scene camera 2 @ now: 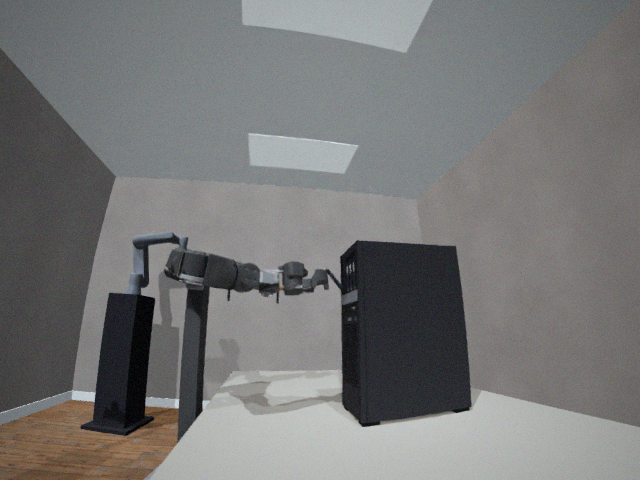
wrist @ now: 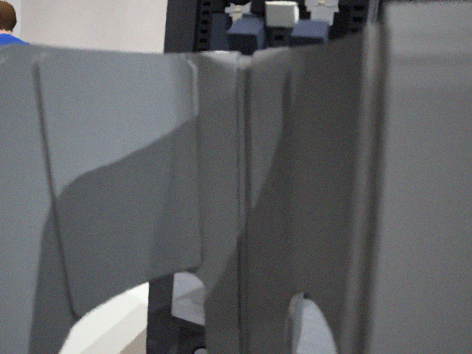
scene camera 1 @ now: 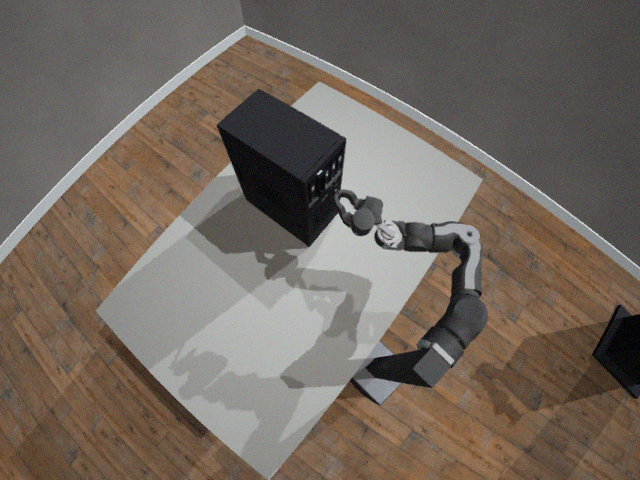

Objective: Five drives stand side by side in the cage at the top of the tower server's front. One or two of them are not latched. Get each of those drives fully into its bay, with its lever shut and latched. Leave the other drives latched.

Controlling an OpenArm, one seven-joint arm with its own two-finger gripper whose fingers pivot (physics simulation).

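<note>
The black tower server (scene camera 1: 279, 134) (scene camera 2: 413, 330) (wrist: 182, 25) stands upright, its drive cage at the top front. One blue drive lever (wrist: 245, 34) (scene camera 2: 333, 277) slants outward from the cage, unlatched, with a white tab (wrist: 281, 14) between its two prongs. In scene camera 1 it seems to belong to the second drive from the near side. Silver latch parts (wrist: 237, 11) (wrist: 322, 6) show behind it. My gripper (scene camera 1: 338, 194) (scene camera 2: 326, 279) (wrist: 265, 212) is shut and empty, close before the cage by the lever's outer end; contact cannot be told. My fingers hide most of the drives.
The tower stands on a pale table (scene camera 1: 413, 155) (scene camera 2: 289, 449). A black pedestal (scene camera 2: 121, 356) (scene camera 1: 622, 351) with a small grey arm (scene camera 2: 155, 241) stands beyond my own arm's post (scene camera 2: 192, 356). A person in blue (wrist: 9, 39) shows at the wrist view's upper left.
</note>
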